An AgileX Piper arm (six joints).
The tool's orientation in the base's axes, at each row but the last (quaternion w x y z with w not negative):
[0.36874 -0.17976 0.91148 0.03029]
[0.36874 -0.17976 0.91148 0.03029]
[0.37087 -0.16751 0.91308 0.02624]
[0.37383 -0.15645 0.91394 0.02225]
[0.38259 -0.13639 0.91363 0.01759]
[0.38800 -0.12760 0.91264 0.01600]
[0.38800 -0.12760 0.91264 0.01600]
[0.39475 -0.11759 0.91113 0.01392]
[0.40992 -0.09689 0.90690 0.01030]
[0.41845 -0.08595 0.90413 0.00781]
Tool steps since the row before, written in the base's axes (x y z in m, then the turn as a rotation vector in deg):
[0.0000 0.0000 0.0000 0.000 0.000 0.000]
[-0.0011 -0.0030 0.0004 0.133 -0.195 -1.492]
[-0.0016 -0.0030 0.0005 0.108 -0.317 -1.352]
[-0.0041 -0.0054 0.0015 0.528 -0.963 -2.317]
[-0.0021 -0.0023 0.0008 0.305 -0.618 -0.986]
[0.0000 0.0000 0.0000 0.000 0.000 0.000]
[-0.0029 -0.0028 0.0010 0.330 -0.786 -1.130]
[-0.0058 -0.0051 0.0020 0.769 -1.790 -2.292]
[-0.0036 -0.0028 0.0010 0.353 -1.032 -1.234]
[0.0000 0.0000 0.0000 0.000 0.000 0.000]
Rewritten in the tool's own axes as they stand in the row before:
[0.0000 0.0000 0.0000 0.000 0.000 0.000]
[0.0014 -0.0024 -0.0016 0.990 -0.113 1.135]
[0.0016 -0.0023 -0.0019 0.946 -0.231 0.996]
[0.0032 -0.0040 -0.0047 1.504 -0.898 1.872]
[0.0014 -0.0017 -0.0023 0.635 -0.604 0.824]
[0.0000 0.0000 0.0000 0.000 0.000 0.000]
[0.0018 -0.0021 -0.0031 0.758 -0.762 0.921]
[0.0034 -0.0038 -0.0061 1.512 -1.758 1.916]
[0.0020 -0.0021 -0.0036 0.865 -1.002 0.980]
[0.0000 0.0000 0.0000 0.000 0.000 0.000]

